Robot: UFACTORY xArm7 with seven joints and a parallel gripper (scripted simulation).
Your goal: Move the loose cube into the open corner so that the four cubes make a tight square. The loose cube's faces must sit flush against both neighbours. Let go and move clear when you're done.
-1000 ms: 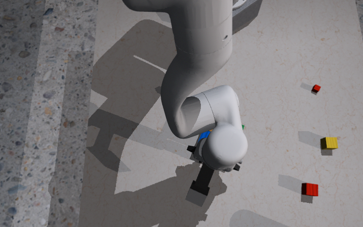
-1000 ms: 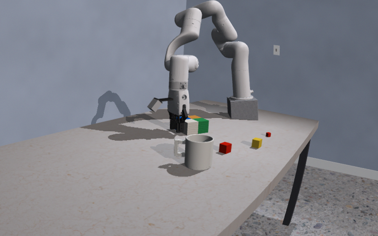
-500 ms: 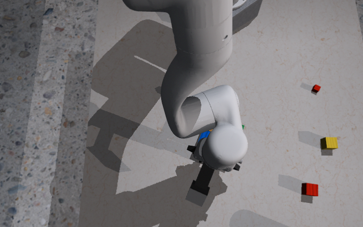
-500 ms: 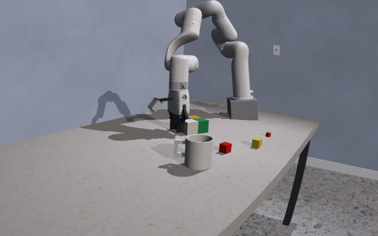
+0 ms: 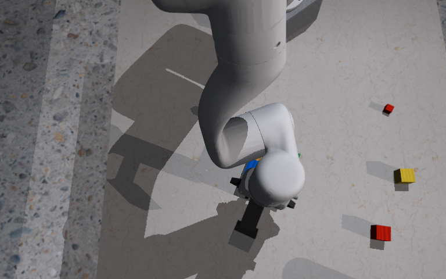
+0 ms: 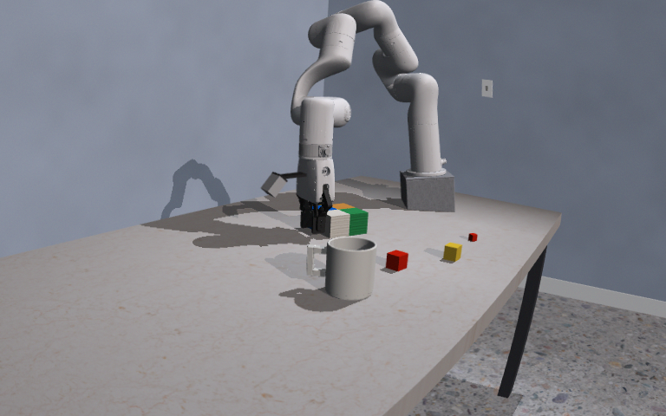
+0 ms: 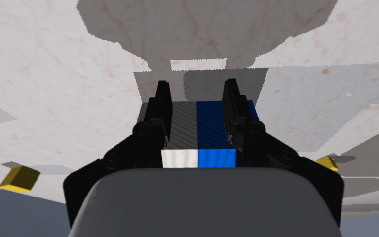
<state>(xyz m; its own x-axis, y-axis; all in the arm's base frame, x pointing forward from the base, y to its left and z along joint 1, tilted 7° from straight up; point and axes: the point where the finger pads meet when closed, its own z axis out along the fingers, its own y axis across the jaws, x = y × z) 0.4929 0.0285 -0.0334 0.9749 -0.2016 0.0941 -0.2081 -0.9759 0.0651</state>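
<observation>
My hand is 4 cm past the white cube and 3 cm to the right of it. From my hand the other things lie so: small yellow cube 18 cm behind, 15 cm to the right, 2 cm below; then red cube 27 cm to the left, 3 cm ahead, 1 cm below.
</observation>
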